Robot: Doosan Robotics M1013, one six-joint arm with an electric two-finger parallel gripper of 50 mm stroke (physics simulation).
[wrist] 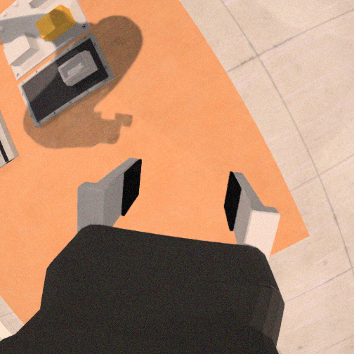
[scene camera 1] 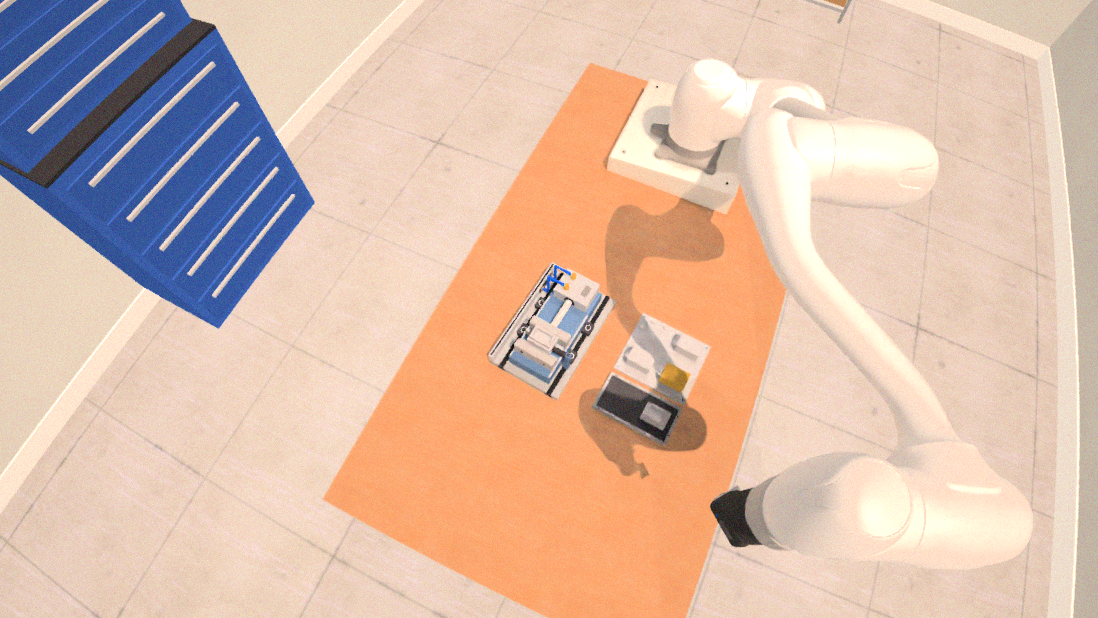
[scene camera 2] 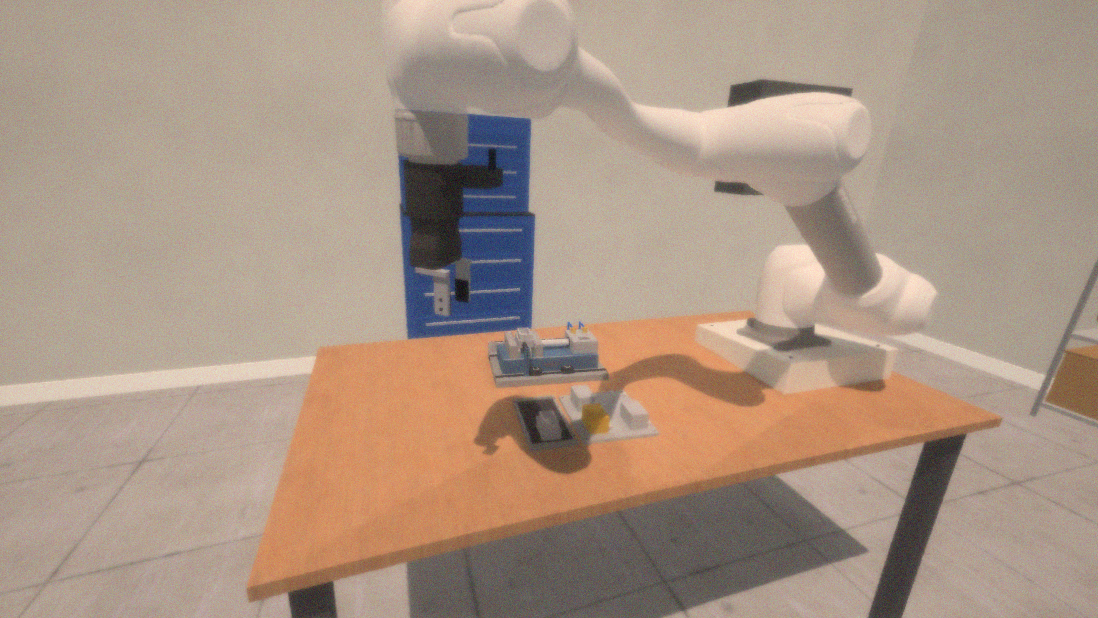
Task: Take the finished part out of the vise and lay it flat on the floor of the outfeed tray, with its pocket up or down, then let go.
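Where they show: gripper, fingertip midpoint: (scene camera 2: 453,307); arm's base at its link origin: (scene camera 1: 692,145) (scene camera 2: 781,339).
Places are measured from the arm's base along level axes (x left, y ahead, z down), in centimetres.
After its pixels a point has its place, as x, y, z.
Observation:
The blue and grey vise (scene camera 1: 577,317) @(-8.7, 64.7, 1.6) (scene camera 2: 549,358) @(-7.2, 69.5, 1.9) stands on the table; a strip of its base (wrist: 7,145) shows at the left edge of the wrist view. Whether a part sits between its jaws is too small to tell. The dark-floored tray (scene camera 1: 622,393) @(8.3, 75.9, 7.0) (scene camera 2: 530,414) @(9.9, 79.8, 7.0) (wrist: 42,97) lies beside it. A grey block (scene camera 1: 655,415) @(17.2, 78.4, 4.9) (scene camera 2: 547,423) @(19.5, 79.2, 3.5) (wrist: 77,69) with a recess facing up lies flat on the tray's floor, towards one end. My gripper (scene camera 2: 451,300) @(31.2, 99.1, -26.4) (wrist: 183,183) is open and empty, high above the table and away from tray and vise. Its fingers are hidden in scene camera 1.
A white plate (scene camera 1: 649,328) @(8.3, 57.4, 6.8) (scene camera 2: 645,431) @(23.0, 58.1, 6.8) (wrist: 50,52) adjoins the tray and bears a yellow block (scene camera 1: 674,376) @(17.9, 68.3, 3.2) (scene camera 2: 594,418) @(20.8, 69.3, 3.2) (wrist: 56,23) and raised white blocks. Small blue and orange pieces stand on one end of the vise. A blue cabinet (scene camera 1: 253,191) (scene camera 2: 499,245) stands beyond the table.

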